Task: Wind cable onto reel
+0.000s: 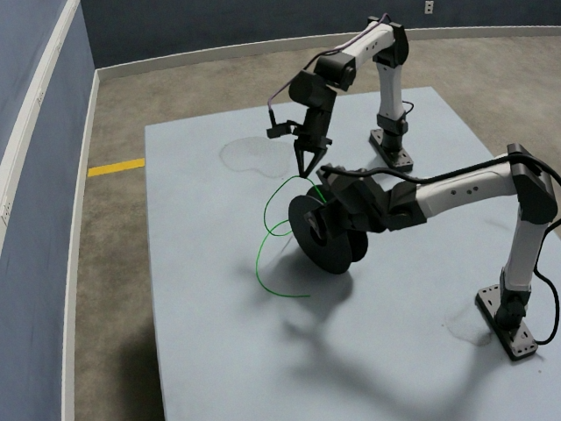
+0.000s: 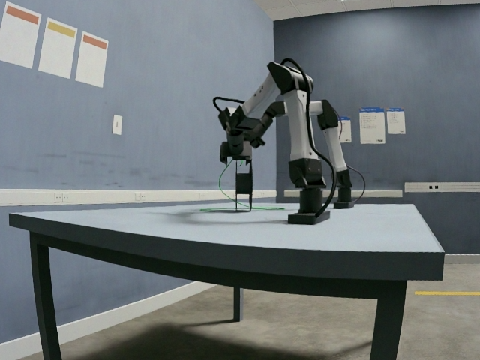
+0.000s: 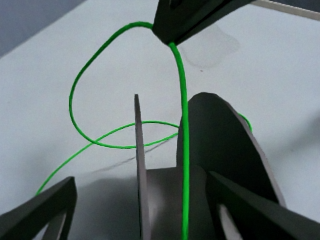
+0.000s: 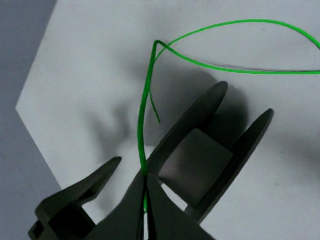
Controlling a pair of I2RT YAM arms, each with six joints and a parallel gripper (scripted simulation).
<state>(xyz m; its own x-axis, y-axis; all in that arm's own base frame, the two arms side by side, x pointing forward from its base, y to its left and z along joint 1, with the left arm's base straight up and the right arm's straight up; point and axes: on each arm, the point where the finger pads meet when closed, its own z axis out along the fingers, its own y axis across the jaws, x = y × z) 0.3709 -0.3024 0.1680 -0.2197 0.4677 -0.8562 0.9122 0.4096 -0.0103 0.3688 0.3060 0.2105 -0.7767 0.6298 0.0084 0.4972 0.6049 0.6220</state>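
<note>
Right now the black reel is 8 cm below my left hand, 2 cm behind it and 1 cm to the right of it.
My right gripper is now 12 cm above the black reel, 6 cm to the right of it and 4 cm past it.
</note>
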